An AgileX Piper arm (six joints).
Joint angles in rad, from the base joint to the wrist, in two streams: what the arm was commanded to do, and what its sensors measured. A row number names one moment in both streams.
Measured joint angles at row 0:
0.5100, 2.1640, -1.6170, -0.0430, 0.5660, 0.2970
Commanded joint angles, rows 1 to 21:
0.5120, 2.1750, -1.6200, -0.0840, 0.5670, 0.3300
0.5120, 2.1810, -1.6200, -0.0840, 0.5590, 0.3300
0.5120, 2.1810, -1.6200, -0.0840, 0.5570, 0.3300
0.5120, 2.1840, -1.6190, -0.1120, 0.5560, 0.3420
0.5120, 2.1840, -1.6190, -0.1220, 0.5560, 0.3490
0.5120, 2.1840, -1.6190, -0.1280, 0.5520, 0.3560
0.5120, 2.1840, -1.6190, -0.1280, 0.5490, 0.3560
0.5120, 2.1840, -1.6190, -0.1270, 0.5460, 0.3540
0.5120, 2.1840, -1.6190, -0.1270, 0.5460, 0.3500
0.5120, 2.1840, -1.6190, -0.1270, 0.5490, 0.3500
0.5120, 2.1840, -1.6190, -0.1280, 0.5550, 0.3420
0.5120, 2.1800, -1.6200, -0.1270, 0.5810, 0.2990
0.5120, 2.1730, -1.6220, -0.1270, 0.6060, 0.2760
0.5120, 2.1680, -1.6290, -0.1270, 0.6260, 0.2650
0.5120, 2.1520, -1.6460, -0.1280, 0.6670, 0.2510
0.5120, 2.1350, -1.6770, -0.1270, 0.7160, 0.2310
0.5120, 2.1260, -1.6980, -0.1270, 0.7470, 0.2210
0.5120, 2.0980, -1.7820, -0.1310, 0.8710, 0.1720
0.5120, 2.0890, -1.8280, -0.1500, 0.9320, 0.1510
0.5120, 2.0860, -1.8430, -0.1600, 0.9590, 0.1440
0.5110, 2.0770, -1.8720, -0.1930, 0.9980, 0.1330
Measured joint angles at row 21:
0.5100, 2.0950, -1.8320, -0.1490, 0.9230, 0.1630
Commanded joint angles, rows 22 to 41:
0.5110, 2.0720, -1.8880, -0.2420, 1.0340, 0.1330
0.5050, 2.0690, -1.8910, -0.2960, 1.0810, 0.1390
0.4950, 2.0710, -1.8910, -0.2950, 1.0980, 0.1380
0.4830, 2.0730, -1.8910, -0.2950, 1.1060, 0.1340
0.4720, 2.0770, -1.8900, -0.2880, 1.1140, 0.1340
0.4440, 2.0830, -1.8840, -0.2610, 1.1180, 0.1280
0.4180, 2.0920, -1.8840, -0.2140, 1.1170, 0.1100
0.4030, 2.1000, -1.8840, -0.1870, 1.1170, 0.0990
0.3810, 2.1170, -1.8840, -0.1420, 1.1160, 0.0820
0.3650, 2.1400, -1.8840, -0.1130, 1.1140, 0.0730
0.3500, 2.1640, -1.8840, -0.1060, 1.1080, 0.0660
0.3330, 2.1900, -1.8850, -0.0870, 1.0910, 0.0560
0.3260, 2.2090, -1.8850, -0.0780, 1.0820, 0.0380
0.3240, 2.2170, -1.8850, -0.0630, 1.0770, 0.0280
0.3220, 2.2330, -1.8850, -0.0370, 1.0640, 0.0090
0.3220, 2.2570, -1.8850, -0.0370, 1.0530, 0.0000
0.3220, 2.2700, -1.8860, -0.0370, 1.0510, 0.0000
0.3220, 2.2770, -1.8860, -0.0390, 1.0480, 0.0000
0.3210, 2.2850, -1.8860, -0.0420, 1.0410, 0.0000
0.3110, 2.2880, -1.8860, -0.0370, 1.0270, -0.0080
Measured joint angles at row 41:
0.3240, 2.2840, -1.8870, -0.0450, 1.0440, 0.0070
